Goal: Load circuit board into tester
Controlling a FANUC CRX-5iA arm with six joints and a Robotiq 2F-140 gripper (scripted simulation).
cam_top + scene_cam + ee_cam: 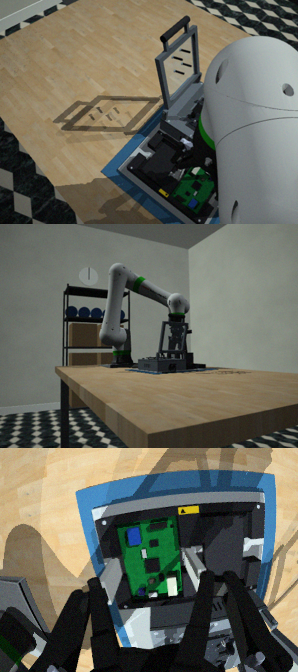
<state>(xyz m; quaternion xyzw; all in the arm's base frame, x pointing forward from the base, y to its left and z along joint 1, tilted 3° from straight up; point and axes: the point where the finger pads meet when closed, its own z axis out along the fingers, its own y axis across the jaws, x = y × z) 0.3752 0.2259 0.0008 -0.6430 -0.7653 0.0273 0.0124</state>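
My gripper is now 2 cm above the green circuit board. Round my hand: tester lid (21 cm ahead, 14 cm to the right, 14 cm above); then tester (11 cm to the right, 11 cm ahead, 7 cm above).
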